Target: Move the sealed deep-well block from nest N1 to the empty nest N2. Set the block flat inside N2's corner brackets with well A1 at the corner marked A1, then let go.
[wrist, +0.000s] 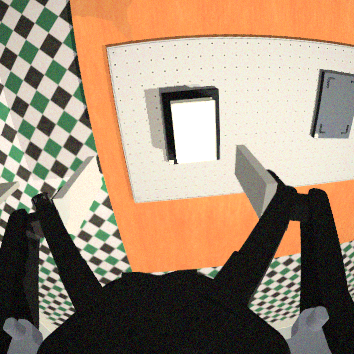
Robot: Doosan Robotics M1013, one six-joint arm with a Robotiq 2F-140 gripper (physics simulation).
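Places are measured from the arm's base along level axes (x left, y back, z up), in metres.
Where they show: gripper, fingertip midpoint: point(165, 164).
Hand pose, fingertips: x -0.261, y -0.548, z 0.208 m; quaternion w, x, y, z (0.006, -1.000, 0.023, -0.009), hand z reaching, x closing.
Note:
Each offset is from my fingertips to the centre of the thing. "*": to the spot under its first point. Level surfaces: height alone.
The sealed deep-well block @(dx +0.052, dy -0.044, dz -0.252 m) point(195, 131) shows as a bright white rectangle, left of the middle of the board. It sits on a black nest @(* dx +0.000, dy -0.021, dz -0.273 m) point(167, 120), whose dark edge shows at its left, top and right. Another nest @(dx +0.423, dy -0.020, dz -0.278 m) point(336, 107), grey with dark corner brackets, lies at the right edge of the view, partly cut off, and holds no block. No well marks or labels can be read. My gripper point(165, 164) is open, with its two pads wide apart and nothing between them. It hangs above the near edge of the board, nearer to the camera than the block.
Both nests are on a white perforated board @(dz -0.285 m) point(265, 100), which lies on an orange table @(dz -0.298 m) point(170, 230). The table's left edge runs down the view, with a green, black and white checkered floor point(40, 85) beyond it. The block's nest casts a shadow to its left.

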